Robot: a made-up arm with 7 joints. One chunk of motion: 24 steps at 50 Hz.
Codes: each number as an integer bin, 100 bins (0 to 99) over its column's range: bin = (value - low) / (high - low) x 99, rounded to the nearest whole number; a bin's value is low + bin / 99 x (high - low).
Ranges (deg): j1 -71..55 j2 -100..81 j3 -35..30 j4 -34..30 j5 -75..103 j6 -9..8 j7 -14..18
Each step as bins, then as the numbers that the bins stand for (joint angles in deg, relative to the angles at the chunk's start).
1 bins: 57 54 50 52 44 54 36
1 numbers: 1.55 -1.27 -2.17 -0.38 4.11 0.27 -2.36
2 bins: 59 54 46 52 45 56 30
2 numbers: 4.09 -1.27 -4.80 -0.38 5.91 0.62 -4.30
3 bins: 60 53 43 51 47 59 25
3 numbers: 5.36 -3.10 -6.77 -1.03 9.51 1.13 -5.92
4 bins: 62 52 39 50 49 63 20
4 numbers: 7.91 -4.93 -9.39 -1.68 13.10 1.82 -7.54
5 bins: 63 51 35 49 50 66 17
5 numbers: 9.18 -6.76 -12.02 -2.32 14.90 2.33 -8.51
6 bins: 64 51 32 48 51 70 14
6 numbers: 10.45 -6.76 -13.99 -2.97 16.70 3.02 -9.47
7 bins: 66 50 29 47 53 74 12
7 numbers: 13.00 -8.59 -15.96 -3.62 20.29 3.71 -10.12
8 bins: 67 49 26 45 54 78 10
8 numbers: 14.27 -10.41 -17.93 -4.91 22.09 4.39 -10.77
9 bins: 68 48 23 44 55 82 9
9 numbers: 15.55 -12.24 -19.90 -5.56 23.89 5.08 -11.09
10 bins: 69 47 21 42 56 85 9
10 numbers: 16.82 -14.07 -21.21 -6.85 25.69 5.60 -11.09
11 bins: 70 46 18 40 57 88 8
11 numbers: 18.09 -15.90 -23.18 -8.14 27.48 6.11 -11.41
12 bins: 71 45 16 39 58 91 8
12 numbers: 19.36 -17.73 -24.49 -8.79 29.28 6.63 -11.41
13 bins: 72 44 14 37 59 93 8
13 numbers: 20.64 -19.56 -25.81 -10.08 31.08 6.97 -11.41
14 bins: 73 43 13 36 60 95 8
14 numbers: 21.91 -21.38 -26.46 -10.73 32.88 7.31 -11.41
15 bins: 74 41 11 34 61 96 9
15 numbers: 23.18 -25.04 -27.78 -12.02 34.68 7.48 -11.09
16 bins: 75 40 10 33 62 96 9
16 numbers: 24.45 -26.87 -28.43 -12.67 36.47 7.48 -11.09
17 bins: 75 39 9 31 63 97 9
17 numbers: 24.45 -28.70 -29.09 -13.96 38.27 7.66 -11.09
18 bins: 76 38 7 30 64 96 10
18 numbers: 25.73 -30.53 -30.40 -14.61 40.07 7.48 -10.77
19 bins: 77 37 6 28 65 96 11
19 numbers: 27.00 -32.35 -31.06 -15.90 41.87 7.48 -10.44
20 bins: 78 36 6 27 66 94 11
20 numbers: 28.27 -34.18 -31.06 -16.55 43.67 7.14 -10.44
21 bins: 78 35 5 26 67 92 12
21 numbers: 28.27 -36.01 -31.72 -17.19 45.46 6.80 -10.12
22 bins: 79 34 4 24 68 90 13
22 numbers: 29.55 -37.84 -32.37 -18.48 47.26 6.45 -9.80
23 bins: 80 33 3 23 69 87 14
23 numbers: 30.82 -39.67 -33.03 -19.13 49.06 5.94 -9.47
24 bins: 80 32 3 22 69 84 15
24 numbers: 30.82 -41.49 -33.03 -19.78 49.06 5.42 -9.15
